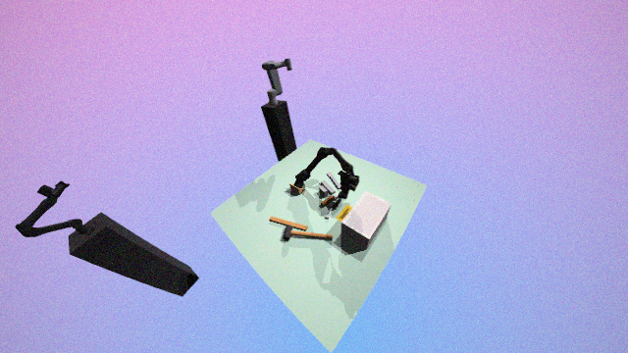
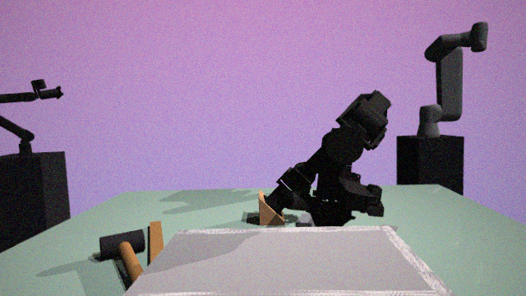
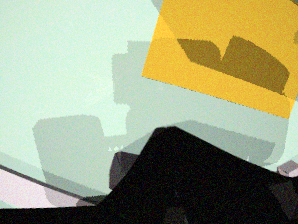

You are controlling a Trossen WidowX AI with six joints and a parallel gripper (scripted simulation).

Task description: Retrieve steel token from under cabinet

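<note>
Now: gripper tip 17 cm to the left of the small grey piece, 6 cm past it and 6 cm above it. Round my gripper tip: grey tool 21 cm behind, 20 cm to the left, 6 cm below; then flat wooden stick 35 cm to the right, 29 cm behind, 6 cm below; then grey block 19 cm behind, 3 cm below, 1 cm to the left.
</note>
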